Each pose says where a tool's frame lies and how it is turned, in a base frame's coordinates. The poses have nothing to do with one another.
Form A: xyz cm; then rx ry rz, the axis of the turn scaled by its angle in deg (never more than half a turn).
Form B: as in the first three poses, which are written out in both.
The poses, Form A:
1: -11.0 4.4 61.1 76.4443 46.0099 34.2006
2: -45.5 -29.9 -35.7 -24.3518 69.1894 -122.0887
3: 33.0 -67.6 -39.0 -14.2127 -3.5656 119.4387
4: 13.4 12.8 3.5 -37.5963 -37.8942 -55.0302
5: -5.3 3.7 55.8 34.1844 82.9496 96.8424
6: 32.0 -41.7 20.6 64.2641 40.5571 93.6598
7: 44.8 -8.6 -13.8 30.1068 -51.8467 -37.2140
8: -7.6 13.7 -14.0 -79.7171 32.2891 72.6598
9: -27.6 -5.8 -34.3 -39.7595 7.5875 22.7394
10: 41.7 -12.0 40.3 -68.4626 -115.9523 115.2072
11: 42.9 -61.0 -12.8 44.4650 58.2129 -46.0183
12: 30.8 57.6 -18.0 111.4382 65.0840 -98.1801
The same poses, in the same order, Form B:
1: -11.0 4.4 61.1 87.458 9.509 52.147
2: -45.5 -29.9 -35.7 -58.341 1.919 -137.783
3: 33.0 -67.6 -39.0 -8.505 8.677 119.318
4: 13.4 12.8 3.5 -18.039 -48.744 -50.928
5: -5.3 3.7 55.8 76.608 8.612 124.315
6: 32.0 -41.7 20.6 64.819 -19.575 94.916
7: 44.8 -8.6 -13.8 51.894 -32.870 -57.263
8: -7.6 13.7 -14.0 -64.186 63.795 45.464
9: -27.6 -5.8 -34.3 -37.945 14.403 18.752
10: 41.7 -12.0 40.3 -100.052 28.048 142.534
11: 42.9 -61.0 -12.8 28.436 68.193 -33.708
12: 30.8 57.6 -18.0 -131.862 69.261 94.862
